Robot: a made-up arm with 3 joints. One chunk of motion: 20 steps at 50 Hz.
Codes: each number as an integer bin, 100 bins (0 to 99) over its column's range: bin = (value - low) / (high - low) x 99, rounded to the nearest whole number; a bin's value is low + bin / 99 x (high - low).
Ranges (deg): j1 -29..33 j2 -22..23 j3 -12..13
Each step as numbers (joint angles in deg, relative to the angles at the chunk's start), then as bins.
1 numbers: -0.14 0.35 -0.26
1 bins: 46 49 46
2 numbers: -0.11 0.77 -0.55
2 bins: 46 50 45
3 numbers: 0.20 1.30 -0.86
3 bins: 47 51 44
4 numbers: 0.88 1.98 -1.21
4 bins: 48 53 43
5 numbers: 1.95 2.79 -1.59
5 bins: 49 55 41
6 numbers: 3.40 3.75 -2.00
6 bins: 52 57 40
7 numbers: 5.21 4.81 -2.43
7 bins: 55 59 38
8 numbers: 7.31 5.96 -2.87
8 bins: 58 62 36
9 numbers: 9.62 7.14 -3.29
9 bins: 62 64 34
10 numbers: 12.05 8.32 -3.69
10 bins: 66 67 33
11 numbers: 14.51 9.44 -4.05
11 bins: 69 69 31
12 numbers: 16.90 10.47 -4.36
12 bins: 73 71 30
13 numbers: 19.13 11.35 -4.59
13 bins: 77 73 29
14 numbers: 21.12 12.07 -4.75
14 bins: 80 75 29
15 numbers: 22.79 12.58 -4.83
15 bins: 83 76 28
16 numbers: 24.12 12.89 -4.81
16 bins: 85 77 28
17 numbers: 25.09 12.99 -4.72
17 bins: 86 77 29
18 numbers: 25.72 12.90 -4.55
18 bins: 87 77 30
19 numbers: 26.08 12.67 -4.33
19 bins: 88 76 30
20 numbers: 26.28 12.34 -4.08
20 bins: 88 76 31
